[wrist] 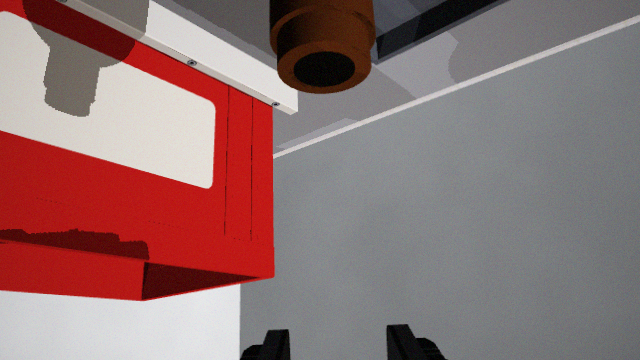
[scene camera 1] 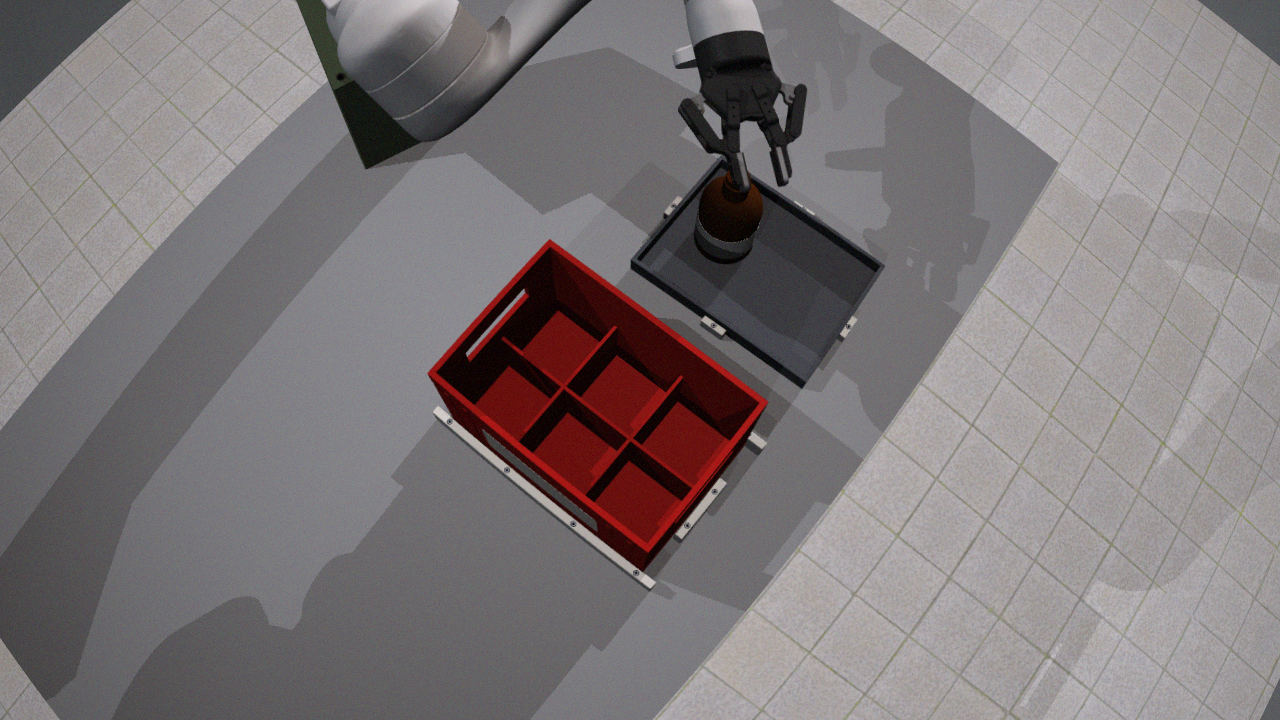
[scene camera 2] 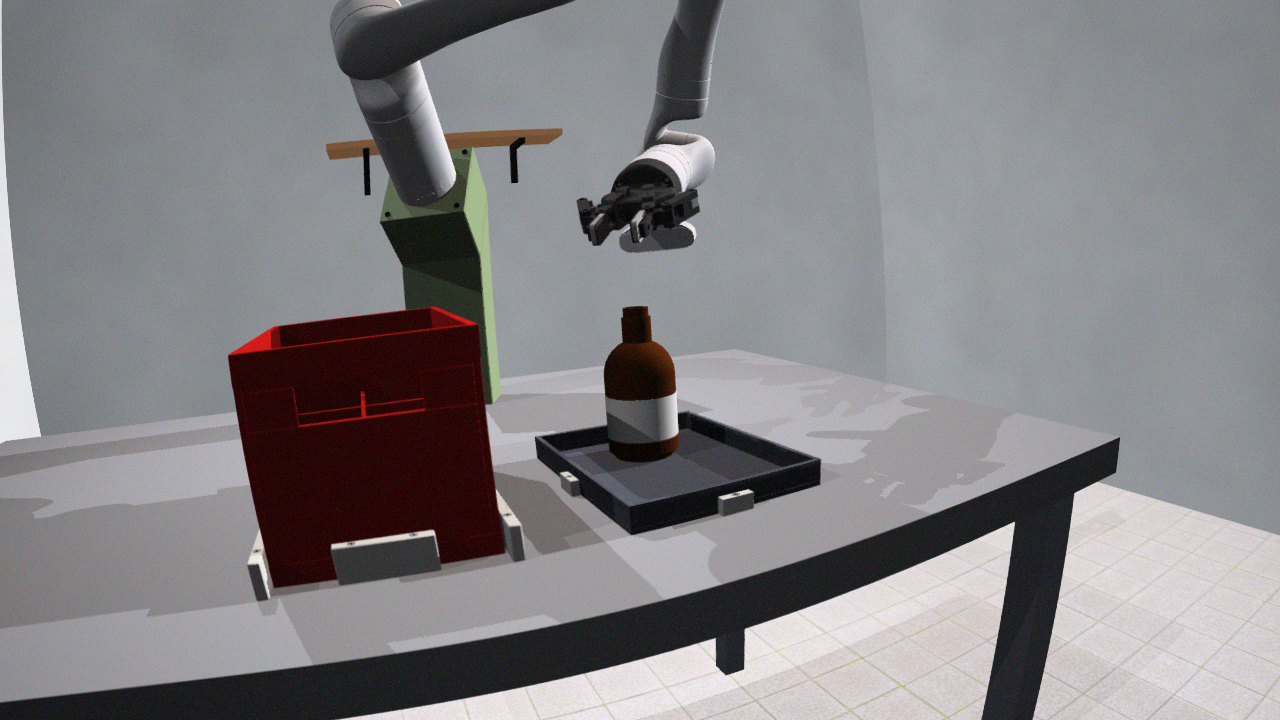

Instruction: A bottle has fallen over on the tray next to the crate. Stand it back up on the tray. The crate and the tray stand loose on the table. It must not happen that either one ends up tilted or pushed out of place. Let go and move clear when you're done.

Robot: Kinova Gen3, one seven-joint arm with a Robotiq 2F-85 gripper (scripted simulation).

I see my gripper [scene camera 1: 765, 188], a dark tray [scene camera 1: 801, 279] and a brown bottle [scene camera 2: 639, 375].
The dark tray also shows in scene camera 2 [scene camera 2: 631, 494]. The brown bottle also shows in scene camera 1 [scene camera 1: 727, 222]. My gripper also shows in scene camera 2 [scene camera 2: 614, 234].
